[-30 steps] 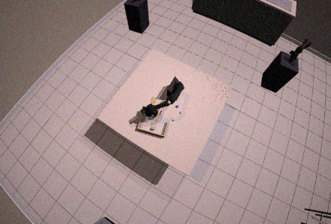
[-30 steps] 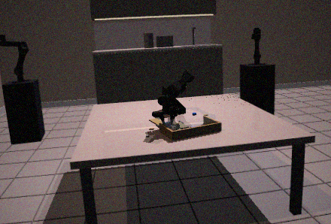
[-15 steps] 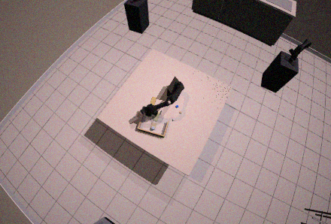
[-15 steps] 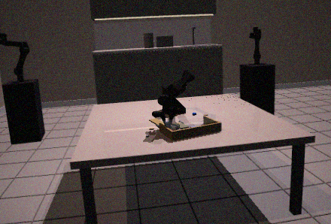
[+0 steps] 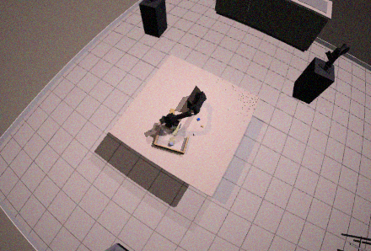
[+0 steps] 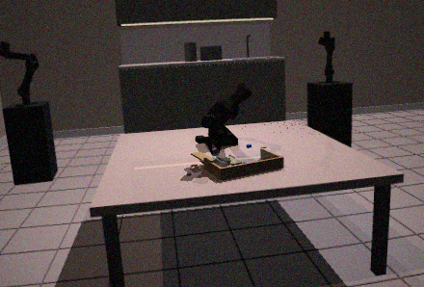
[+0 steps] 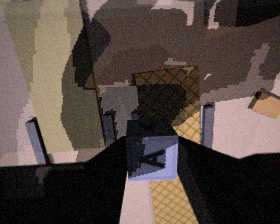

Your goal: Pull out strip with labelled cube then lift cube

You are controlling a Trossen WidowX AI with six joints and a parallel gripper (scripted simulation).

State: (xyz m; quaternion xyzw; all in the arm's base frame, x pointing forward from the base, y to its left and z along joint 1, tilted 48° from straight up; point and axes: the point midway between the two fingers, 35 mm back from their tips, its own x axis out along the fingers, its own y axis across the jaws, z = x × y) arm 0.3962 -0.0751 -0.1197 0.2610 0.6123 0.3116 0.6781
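The tan piece is 3 cm ahead of my gripper tip, 11 cm to the right of it and 4 cm below it. From my gripper tip the other things lie so: blue object: 19 cm behind, 25 cm to the left, 3 cm below.
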